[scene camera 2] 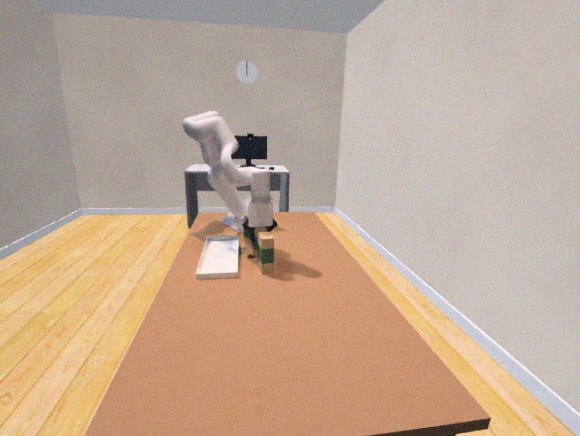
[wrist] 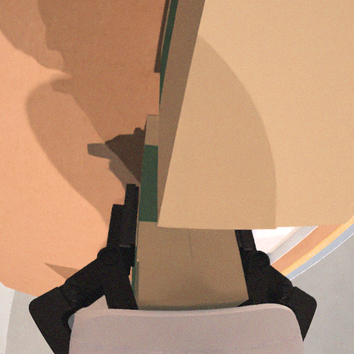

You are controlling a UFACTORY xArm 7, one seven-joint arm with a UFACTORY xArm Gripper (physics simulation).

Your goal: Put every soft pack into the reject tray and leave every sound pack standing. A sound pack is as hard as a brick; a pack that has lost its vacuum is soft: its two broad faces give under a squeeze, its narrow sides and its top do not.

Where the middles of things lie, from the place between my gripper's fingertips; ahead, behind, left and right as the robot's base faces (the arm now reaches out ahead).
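I see the white reject tray (scene camera 2: 219,259) 170 mm to the right of my hand. The tray is also 10 mm behind my hand, and it is 60 mm below it.
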